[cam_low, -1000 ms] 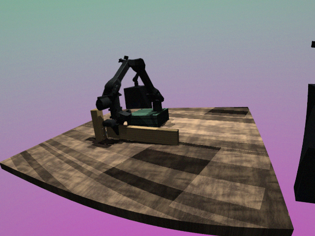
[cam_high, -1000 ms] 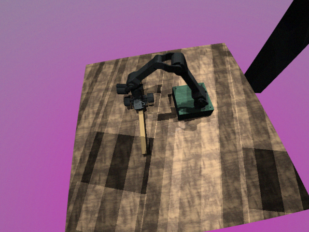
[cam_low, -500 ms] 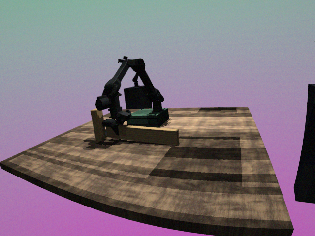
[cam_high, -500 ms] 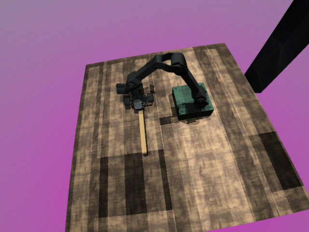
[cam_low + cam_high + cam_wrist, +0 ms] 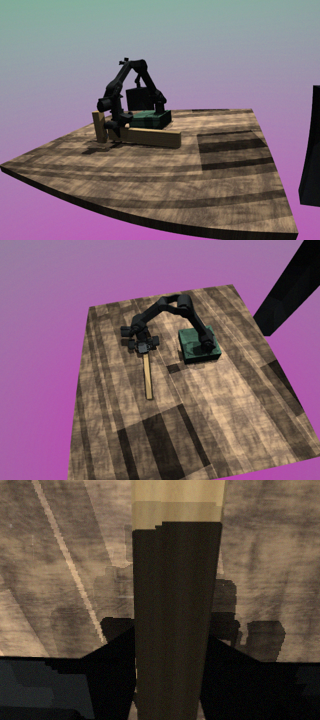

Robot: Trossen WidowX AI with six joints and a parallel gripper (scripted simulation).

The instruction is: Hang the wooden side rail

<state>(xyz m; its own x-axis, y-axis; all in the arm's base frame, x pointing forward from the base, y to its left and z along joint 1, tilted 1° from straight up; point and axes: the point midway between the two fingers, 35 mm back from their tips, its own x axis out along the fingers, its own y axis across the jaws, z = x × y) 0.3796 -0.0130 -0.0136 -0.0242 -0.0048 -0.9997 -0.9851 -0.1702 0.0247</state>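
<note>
Now: gripper tip 13 cm to the left of the headboard post, 4 cm below it and 2 cm short of it.
</note>
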